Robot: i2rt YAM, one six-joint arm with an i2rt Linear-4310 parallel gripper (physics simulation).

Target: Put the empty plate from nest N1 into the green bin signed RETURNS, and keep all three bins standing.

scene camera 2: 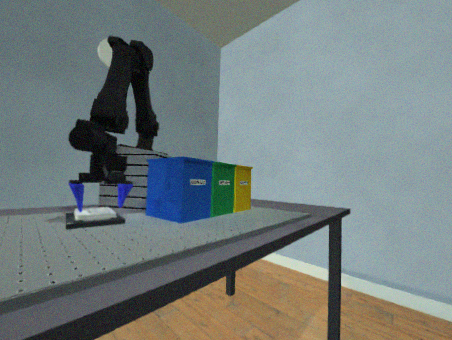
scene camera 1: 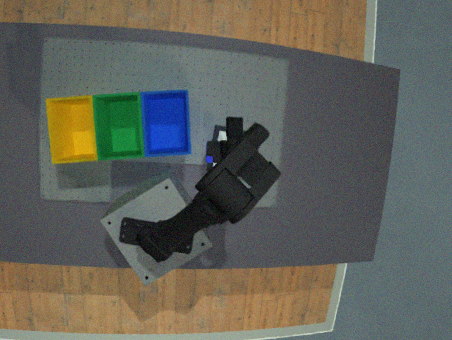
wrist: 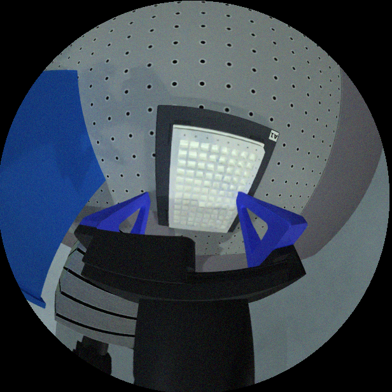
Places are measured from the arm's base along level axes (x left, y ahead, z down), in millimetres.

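Where they show: gripper, fingertip midpoint: (scene camera 2: pixel 101 209); arm's base, link origin: (scene camera 2: pixel 143 151) (scene camera 1: pixel 156 235).
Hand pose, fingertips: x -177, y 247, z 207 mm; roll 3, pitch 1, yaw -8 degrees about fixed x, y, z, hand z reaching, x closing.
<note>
Each offset is from my fingertips to the top centre of the thing. Level surfaces: height alone.
A white well plate @[dz +1, dx -16, dy +3 mm] (wrist: pixel 215 175) (scene camera 2: pixel 95 214) lies in a dark nest @[dz +13, dx -16, dy +3 mm] (wrist: pixel 163 165) (scene camera 2: pixel 95 224) on the pegboard; in scene camera 1 the arm hides most of it. The corner tag on the nest is small and looks like A1. My gripper (wrist: pixel 192 196) (scene camera 2: pixel 100 209) is open, its blue fingers spread just above the plate and holding nothing. The green bin @[dz -152, dx +332, dy +23 mm] (scene camera 1: pixel 119 145) (scene camera 2: pixel 223 195) stands upright between the blue bin @[dz -152, dx +204, dy +55 mm] (scene camera 1: pixel 166 140) (scene camera 2: pixel 175 192) (wrist: pixel 45 150) and the yellow bin @[dz -152, dx +460, dy -10 mm] (scene camera 1: pixel 84 142) (scene camera 2: pixel 243 192). The bin labels are too blurred to read.
The blue bin stands beside the nest, nearer than the other two bins. The arm's grey base block (scene camera 1: pixel 170 192) (wrist: pixel 95 295) is behind the bins in scene camera 2. The perforated board @[dz +27 mm] (scene camera 1: pixel 240 70) (scene camera 2: pixel 165 250) lies on the dark table @[dz +40 mm] (scene camera 1: pixel 340 150).
</note>
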